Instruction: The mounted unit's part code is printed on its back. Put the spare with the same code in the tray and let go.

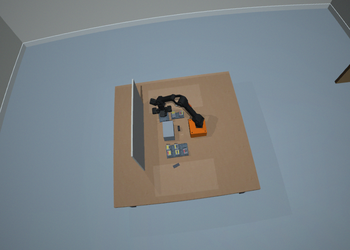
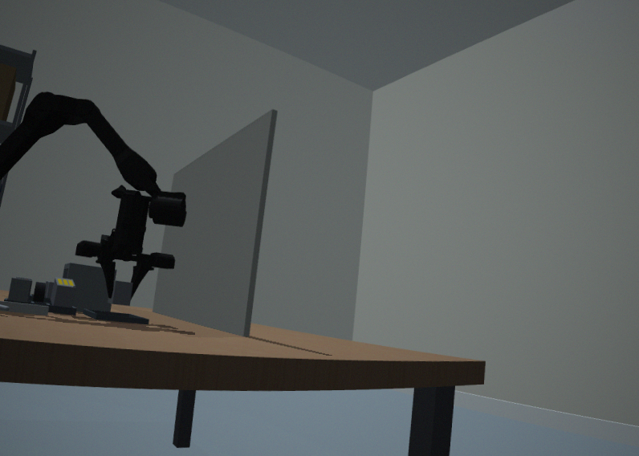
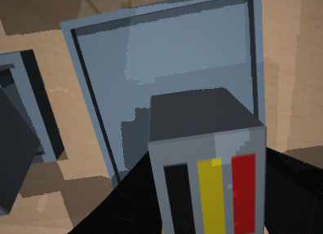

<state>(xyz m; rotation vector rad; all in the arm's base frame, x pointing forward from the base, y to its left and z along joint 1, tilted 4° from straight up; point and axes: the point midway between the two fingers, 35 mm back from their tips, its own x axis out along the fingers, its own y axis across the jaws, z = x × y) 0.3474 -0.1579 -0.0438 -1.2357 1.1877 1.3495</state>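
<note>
Right now my gripper tip is 2 cm below the grey spare block. Also, from my gripper tip: tall grey panel (21 cm to the left, 19 cm ahead, 19 cm above); then flat grey tray (4 cm below); then grey mounted unit (20 cm to the left, 6 cm behind, 1 cm above).
</note>
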